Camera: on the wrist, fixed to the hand. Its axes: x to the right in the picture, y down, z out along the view.
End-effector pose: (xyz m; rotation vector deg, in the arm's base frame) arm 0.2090 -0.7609 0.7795 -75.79 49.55 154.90
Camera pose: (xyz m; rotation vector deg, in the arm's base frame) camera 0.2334 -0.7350 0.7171 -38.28 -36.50 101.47
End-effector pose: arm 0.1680 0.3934 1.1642 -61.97 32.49 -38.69
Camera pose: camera 0.1463 0.3362 1.2018 -114.52 -38.59 -84.61
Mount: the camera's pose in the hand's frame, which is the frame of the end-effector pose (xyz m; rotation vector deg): 0.0242 -0.0573 -0.0359 -26.90 -28.56 -83.85
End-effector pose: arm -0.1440 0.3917 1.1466 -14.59 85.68 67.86
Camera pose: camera -0.1330 0.3480 1.0907 -60.44 16.44 16.05
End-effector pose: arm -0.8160 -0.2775 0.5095 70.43 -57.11 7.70
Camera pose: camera -0.7484 -0.2797 0.4854 73.65 -15.92 -86.39
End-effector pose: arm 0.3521 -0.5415 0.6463 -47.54 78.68 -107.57
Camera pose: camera 0.3012 -0.5282 0.6952 127.45 -37.38 85.40
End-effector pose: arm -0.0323 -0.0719 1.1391 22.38 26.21 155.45
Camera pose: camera -0.0484 -0.0212 1.0908 20.24 -4.82 66.99
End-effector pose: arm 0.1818 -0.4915 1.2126 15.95 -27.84 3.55
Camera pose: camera 0.2265 -0.5367 1.1793 7.39 -38.44 -89.32
